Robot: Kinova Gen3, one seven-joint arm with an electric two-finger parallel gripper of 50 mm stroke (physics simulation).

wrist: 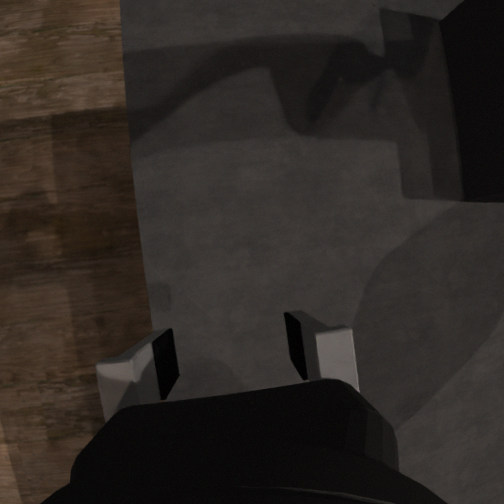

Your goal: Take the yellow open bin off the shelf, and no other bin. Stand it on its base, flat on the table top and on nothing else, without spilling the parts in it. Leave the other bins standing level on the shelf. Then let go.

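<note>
My gripper (227, 350) is open and empty, its two grey fingers with black pads spread apart at the bottom of the wrist view. It hangs over the grey table top (270, 225), close to the table's left edge. The yellow open bin, the shelf and the other bins are not in view.
The wooden floor (60, 200) lies beyond the table's left edge. A grey upright block (425, 110) with a black opening (477, 100) beside it stands at the upper right. Dark shadows of the arm cross the table top.
</note>
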